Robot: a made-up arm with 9 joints. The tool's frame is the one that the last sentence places.
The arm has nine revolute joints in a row. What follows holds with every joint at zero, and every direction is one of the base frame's. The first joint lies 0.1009 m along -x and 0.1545 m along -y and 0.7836 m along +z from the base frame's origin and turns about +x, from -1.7 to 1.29 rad. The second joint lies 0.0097 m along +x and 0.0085 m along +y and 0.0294 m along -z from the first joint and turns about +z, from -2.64 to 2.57 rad. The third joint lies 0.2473 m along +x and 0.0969 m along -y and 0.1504 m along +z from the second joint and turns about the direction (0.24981, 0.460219, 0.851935), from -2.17 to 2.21 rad. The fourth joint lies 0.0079 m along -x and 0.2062 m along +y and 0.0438 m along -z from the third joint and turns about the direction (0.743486, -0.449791, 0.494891), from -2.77 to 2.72 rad. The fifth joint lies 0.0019 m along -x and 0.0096 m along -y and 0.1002 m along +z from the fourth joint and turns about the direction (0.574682, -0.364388, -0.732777), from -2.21 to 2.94 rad. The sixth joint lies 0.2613 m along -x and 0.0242 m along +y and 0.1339 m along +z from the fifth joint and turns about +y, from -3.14 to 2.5 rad. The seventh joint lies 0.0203 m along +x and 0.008 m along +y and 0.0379 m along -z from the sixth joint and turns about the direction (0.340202, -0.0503, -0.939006), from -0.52 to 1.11 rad. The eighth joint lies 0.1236 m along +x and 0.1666 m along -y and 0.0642 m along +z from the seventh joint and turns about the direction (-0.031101, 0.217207, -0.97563), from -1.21 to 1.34 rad. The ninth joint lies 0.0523 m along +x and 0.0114 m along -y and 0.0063 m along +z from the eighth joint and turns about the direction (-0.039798, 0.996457, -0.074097), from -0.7 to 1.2 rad. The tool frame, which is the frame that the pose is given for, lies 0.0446 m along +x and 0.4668 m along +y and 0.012 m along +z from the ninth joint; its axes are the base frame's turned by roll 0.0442, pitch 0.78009 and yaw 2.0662 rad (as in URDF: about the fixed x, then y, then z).
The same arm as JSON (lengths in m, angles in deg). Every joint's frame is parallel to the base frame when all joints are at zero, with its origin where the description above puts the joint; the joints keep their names.
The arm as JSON. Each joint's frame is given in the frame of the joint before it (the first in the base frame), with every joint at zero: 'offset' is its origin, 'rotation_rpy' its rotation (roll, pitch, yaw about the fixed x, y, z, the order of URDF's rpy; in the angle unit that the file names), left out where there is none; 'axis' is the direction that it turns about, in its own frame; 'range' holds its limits. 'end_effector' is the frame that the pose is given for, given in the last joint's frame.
{"length_unit": "m", "angle_unit": "deg", "chain": [{"id": "joint 1", "offset": [-0.1009, -0.1545, 0.7836], "axis": [1.0, 0.0, 0.0], "range": [-97.4, 73.91]}, {"id": "joint 2", "offset": [0.0097, 0.0085, -0.0294], "axis": [0.0, 0.0, 1.0], "range": [-151.26, 147.25]}, {"id": "joint 3", "offset": [0.2473, -0.0969, 0.1504], "axis": [0.24981, 0.460219, 0.851935], "range": [-124.33, 126.62]}, {"id": "joint 4", "offset": [-0.0079, 0.2062, -0.0438], "axis": [0.743486, -0.449791, 0.494891], "range": [-158.71, 155.84]}, {"id": "joint 5", "offset": [-0.0019, -0.0096, 0.1002], "axis": [0.574682, -0.364388, -0.732777], "range": [-126.62, 168.45]}, {"id": "joint 6", "offset": [-0.2613, 0.0242, 0.1339], "axis": [0.0, 1.0, 0.0], "range": [-179.91, 143.24]}, {"id": "joint 7", "offset": [0.0203, 0.008, -0.0379], "axis": [0.340202, -0.0503, -0.939006], "range": [-29.79, 63.6]}, {"id": "joint 8", "offset": [0.1236, -0.1666, 0.0642], "axis": [-0.031101, 0.217207, -0.97563], "range": [-69.33, 76.78]}, {"id": "joint 9", "offset": [0.0523, -0.0114, 0.0063], "axis": [-0.039798, 0.996457, -0.074097], "range": [-40.11, 68.75]}], "end_effector": {"offset": [0.0446, 0.4668, 0.012], "rotation_rpy": [2.53, 44.7, 118.38]}}
